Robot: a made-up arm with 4 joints.
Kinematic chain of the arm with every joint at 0, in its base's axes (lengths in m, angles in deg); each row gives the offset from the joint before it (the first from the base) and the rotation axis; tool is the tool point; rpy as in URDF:
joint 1: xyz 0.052 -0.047 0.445 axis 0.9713 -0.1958 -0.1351
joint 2: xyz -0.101 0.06 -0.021 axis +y
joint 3: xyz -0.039 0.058 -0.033 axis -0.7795 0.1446 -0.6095
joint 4: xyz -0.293 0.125 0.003 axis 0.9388 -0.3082 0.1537
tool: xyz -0.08 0.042 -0.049 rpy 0 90 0
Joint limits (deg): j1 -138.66..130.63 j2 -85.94..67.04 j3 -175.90..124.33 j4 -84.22..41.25
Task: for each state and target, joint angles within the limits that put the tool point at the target. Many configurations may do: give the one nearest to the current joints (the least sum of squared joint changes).
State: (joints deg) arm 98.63 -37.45 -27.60 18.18
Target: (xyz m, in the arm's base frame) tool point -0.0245 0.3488 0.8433
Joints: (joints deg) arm 97.64 -58.74 22.23 31.28
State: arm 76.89 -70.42 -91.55 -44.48
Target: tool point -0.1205 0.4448 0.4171
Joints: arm 85.08 -45.74 -62.39 -38.89
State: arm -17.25 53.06 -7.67 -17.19
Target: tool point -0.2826 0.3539 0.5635
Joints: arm -51.16 66.64 -13.04 -18.78
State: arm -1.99 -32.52 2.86 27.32
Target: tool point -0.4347 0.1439 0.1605
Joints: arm -20.80 -20.73 1.68 30.06
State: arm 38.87 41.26 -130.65 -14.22
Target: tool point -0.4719 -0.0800 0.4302
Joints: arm 20.43 47.76 -123.78 -5.38
